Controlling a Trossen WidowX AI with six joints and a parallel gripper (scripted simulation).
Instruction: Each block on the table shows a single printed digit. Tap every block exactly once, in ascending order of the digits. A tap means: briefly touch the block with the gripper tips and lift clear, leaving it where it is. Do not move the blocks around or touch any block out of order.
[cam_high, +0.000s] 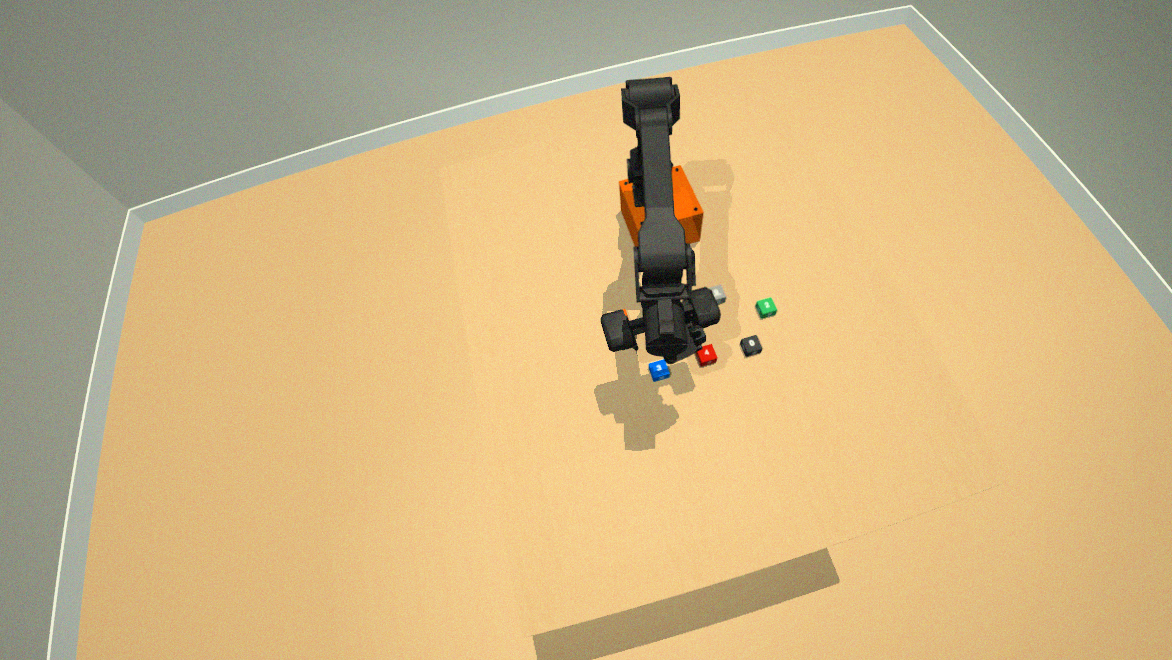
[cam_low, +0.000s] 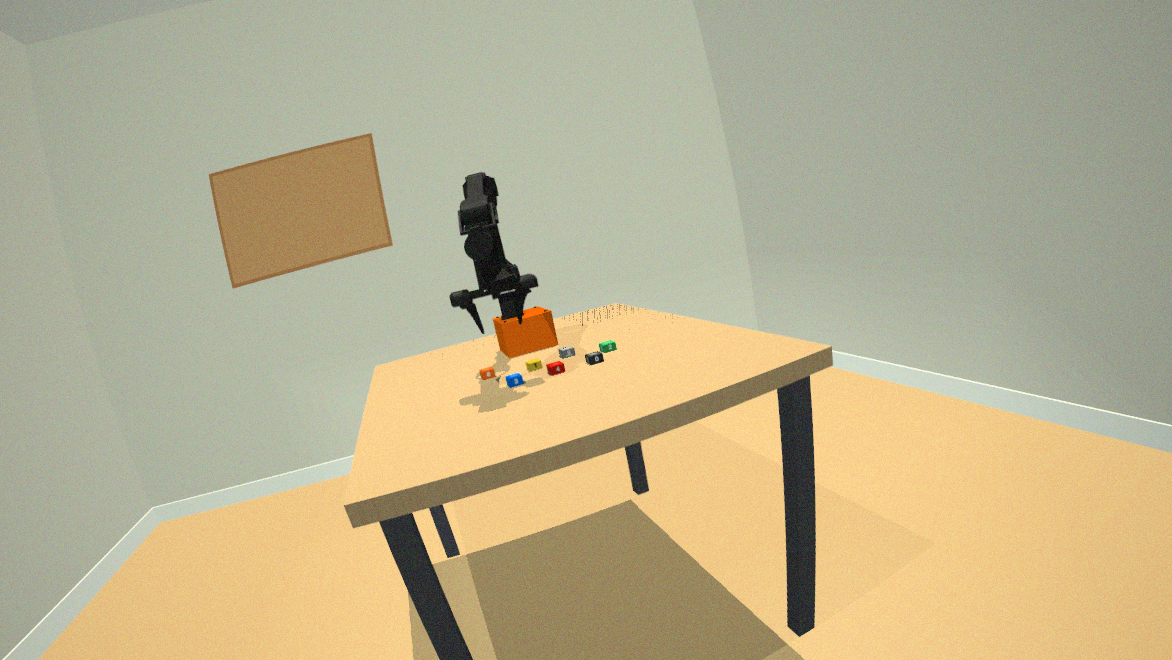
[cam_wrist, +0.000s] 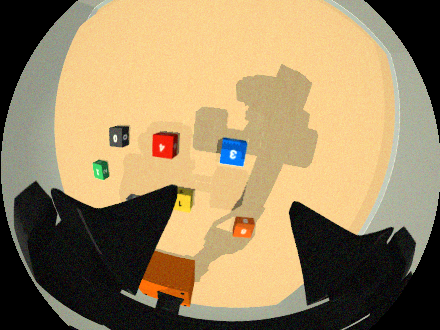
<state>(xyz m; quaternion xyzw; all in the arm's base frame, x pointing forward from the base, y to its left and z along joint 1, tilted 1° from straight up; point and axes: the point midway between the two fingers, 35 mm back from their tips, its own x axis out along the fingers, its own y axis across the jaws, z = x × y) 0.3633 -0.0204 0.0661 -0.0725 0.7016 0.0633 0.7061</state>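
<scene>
My gripper tip is now 19 cm to the right of the black block, 11 cm above it and 3 cm past it. The rest, counted from my gripper tip: yellow block (11 cm below, 10 cm behind, 5 cm to the left); red block (11 cm below, 10 cm to the left, 2 cm behind); blue block (11 cm below).
</scene>
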